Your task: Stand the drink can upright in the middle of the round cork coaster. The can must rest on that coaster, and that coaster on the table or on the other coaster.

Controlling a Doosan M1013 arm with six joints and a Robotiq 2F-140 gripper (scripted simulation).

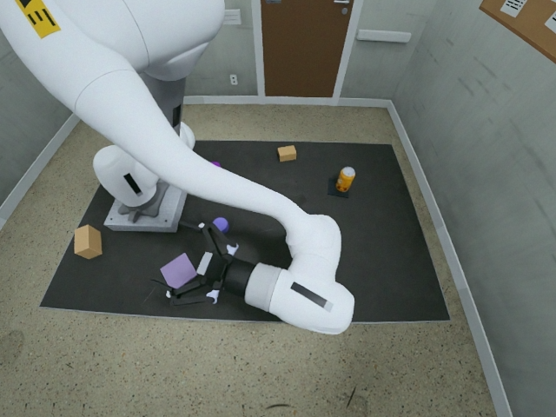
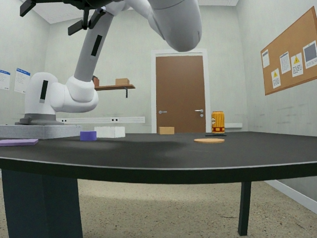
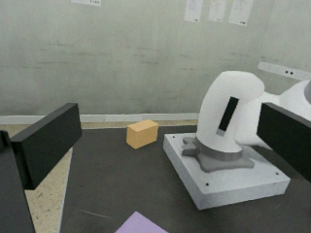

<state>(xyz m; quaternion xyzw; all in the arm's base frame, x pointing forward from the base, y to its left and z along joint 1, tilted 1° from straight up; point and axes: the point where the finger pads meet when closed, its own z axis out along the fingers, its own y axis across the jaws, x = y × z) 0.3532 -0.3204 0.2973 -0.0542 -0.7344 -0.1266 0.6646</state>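
The drink can lies 54 cm ahead of my hand, 48 cm to the left of it and 29 cm below it. Round my hand: lilac square coaster: 34 cm below, 13 cm behind, 3 cm to the left; then white block: 41 cm to the left, 32 cm below, 1 cm ahead; then lilac cylinder: 33 cm below, 23 cm to the left.
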